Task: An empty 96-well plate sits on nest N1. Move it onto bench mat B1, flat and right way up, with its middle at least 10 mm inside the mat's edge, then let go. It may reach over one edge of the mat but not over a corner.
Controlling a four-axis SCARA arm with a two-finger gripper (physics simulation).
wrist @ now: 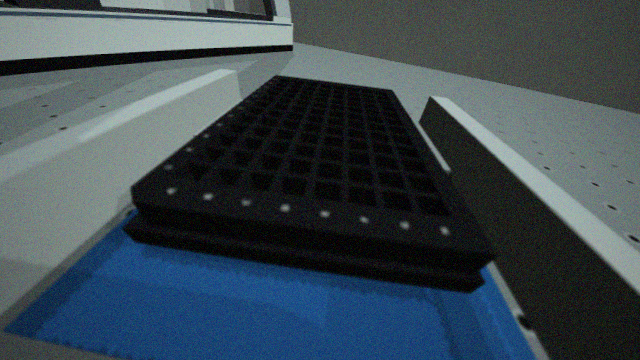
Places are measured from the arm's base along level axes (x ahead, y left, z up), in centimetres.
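Where they show: gripper, fingertip midpoint: point(329, 101).
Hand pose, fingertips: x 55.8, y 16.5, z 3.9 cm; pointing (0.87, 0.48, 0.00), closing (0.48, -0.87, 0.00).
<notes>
After its pixels a point has its place.
The black 96-well plate point(320, 165) {x 50.4, y 13.3, z 4.0 cm} is level and right way up in the middle of the wrist view, its wells facing up and a row of pale dots along its near rim. My gripper point(329, 101) {x 55.7, y 16.5, z 3.9 cm} is shut on the plate, with one pale finger along each long side. The blue bench mat B1 point(225, 310) {x 46.4, y 13.2, z 1.5 cm} shows under and in front of the plate's near end. The plate is very low over the mat or resting on it; I cannot tell which. The plate and the fingers hide the mat's far part. Nest N1 does not show in the wrist view.
A white cabinet point(150, 37) {x 58.3, y 45.0, z 3.9 cm} with a black base strip stands at the upper left, beyond the left finger. The grey bench top point(575, 145) {x 71.2, y 0.5, z 1.3 cm} with small holes shows on both sides of the fingers. A plain dark wall point(475, 40) is behind.
</notes>
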